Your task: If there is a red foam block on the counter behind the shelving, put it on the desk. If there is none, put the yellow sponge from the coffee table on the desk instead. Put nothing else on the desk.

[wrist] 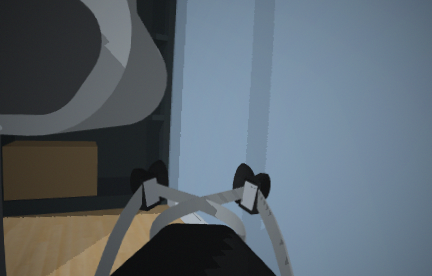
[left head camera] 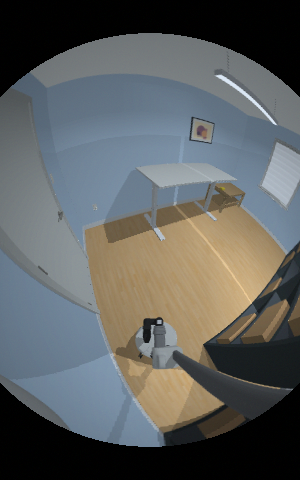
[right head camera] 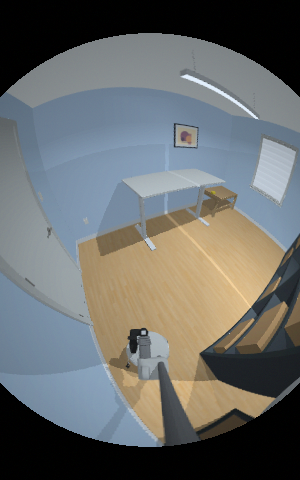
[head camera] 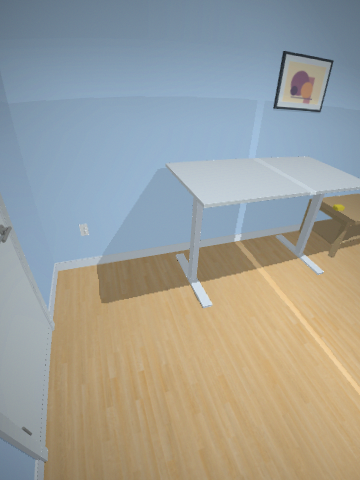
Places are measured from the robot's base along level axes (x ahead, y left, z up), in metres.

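Pixels of known places: gripper, fingertip midpoint: [wrist: 201, 178] [left head camera: 145, 358] [right head camera: 133, 368].
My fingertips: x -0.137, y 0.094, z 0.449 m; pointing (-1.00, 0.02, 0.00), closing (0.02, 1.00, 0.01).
Ahead of a thing's pixels: the offset from my fingertips to its top centre. "spot": to the spot under its first point. Level surfaces: height alone.
The white desk {0.473 m up} [head camera: 235, 180] [left head camera: 172, 175] [right head camera: 157, 184] stands against the far blue wall with its top bare. The small yellow sponge [head camera: 338, 207] [left head camera: 223, 189] [right head camera: 212, 192] lies on the wooden coffee table {0.027 m down} [head camera: 354, 212] [left head camera: 236, 190] [right head camera: 227, 193], to the right of the desk. My gripper [wrist: 201, 178] is open and empty in the wrist view, with blue wall and part of the shelving beyond it. In both side head views the wrist is folded in close to the robot, far from desk and coffee table. The counter and any red foam block do not show.
Dark shelving {spot: 0.179 m up, 0.099 m back, 0.672 m right} [left head camera: 240, 356] [right head camera: 240, 369] with brown boxes stands at the right. In the wrist view, a brown box {0.130 m down, 1.264 m back, 0.800 m right} [wrist: 50, 172] sits low on a shelf, and a large grey robot part fills the upper left. A door [head camera: 22, 310] [left head camera: 30, 200] [right head camera: 25, 225] is on the left.
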